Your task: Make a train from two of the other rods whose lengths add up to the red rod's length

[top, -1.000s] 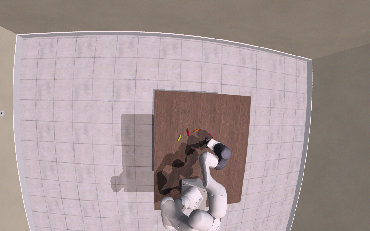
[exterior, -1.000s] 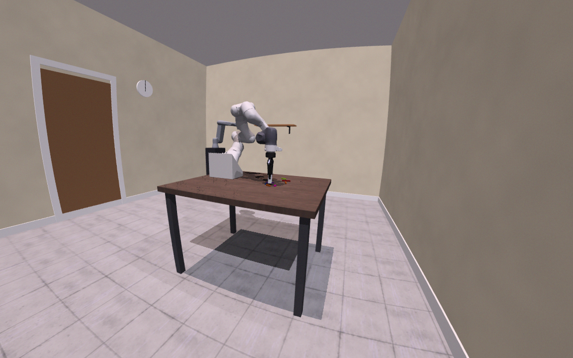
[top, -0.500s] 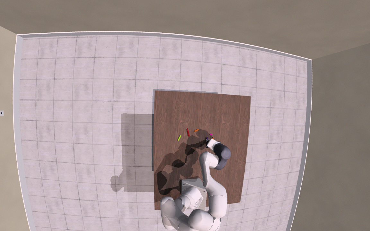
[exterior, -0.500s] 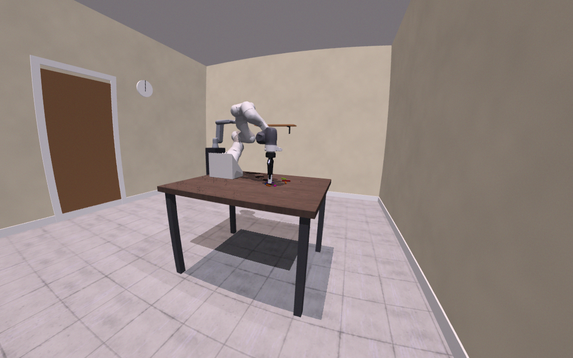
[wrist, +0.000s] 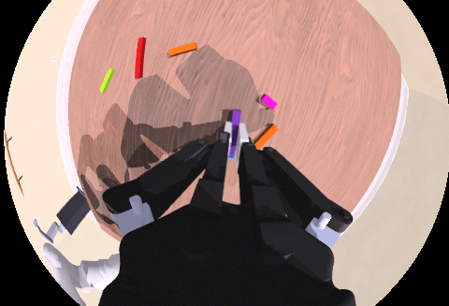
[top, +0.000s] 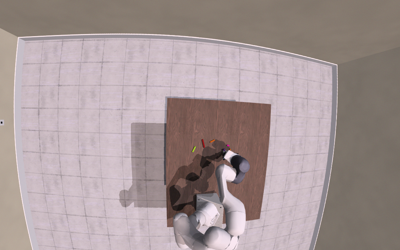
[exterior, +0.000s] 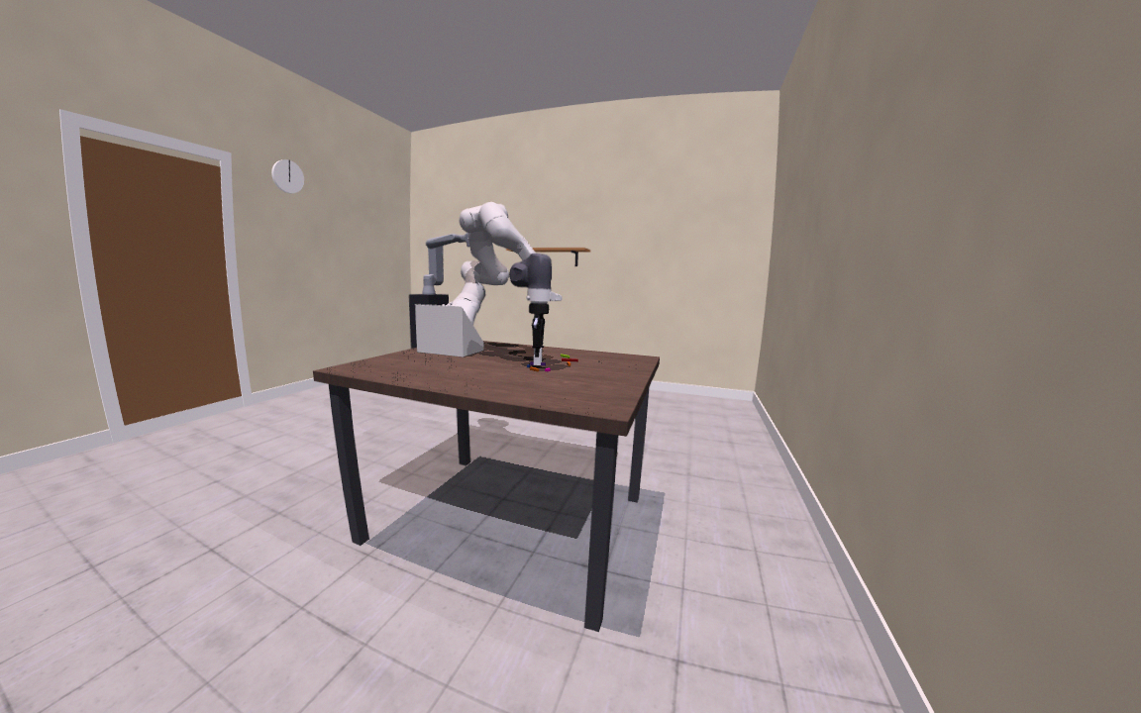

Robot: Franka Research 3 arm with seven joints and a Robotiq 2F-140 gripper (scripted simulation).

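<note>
Now: hand 3 cm above the purple rod. The rest, counted from my hand: small blue rod 4 cm below, 3 cm behind, 1 cm to the right; then magenta rod 6 cm ahead, 4 cm below, 3 cm to the right; then red rod 19 cm to the left, 5 cm ahead, 4 cm below.
</note>
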